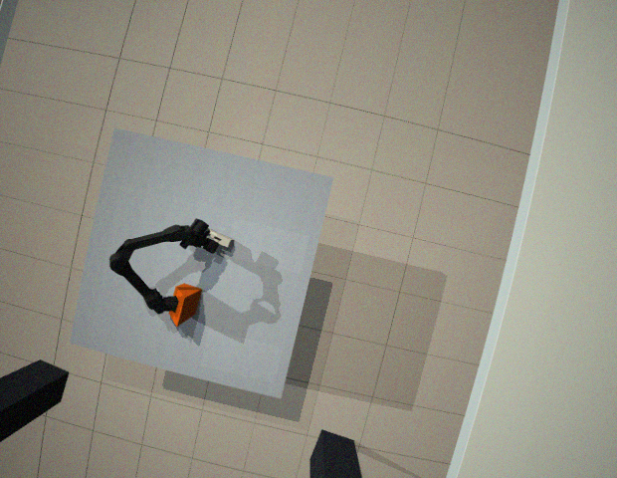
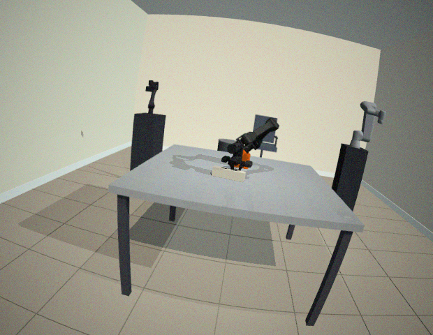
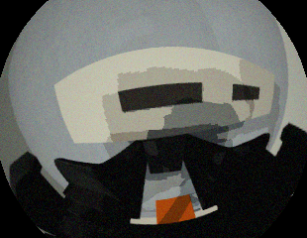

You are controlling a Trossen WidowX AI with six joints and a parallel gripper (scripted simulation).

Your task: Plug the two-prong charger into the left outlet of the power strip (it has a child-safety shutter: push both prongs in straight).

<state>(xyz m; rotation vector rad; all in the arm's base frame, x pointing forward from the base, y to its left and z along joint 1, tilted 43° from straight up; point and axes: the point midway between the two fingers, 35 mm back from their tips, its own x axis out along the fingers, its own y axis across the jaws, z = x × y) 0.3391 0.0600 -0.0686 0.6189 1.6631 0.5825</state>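
Now: the dark two-prong charger 20 mm ahead of my gripper tip and 10 mm above it.
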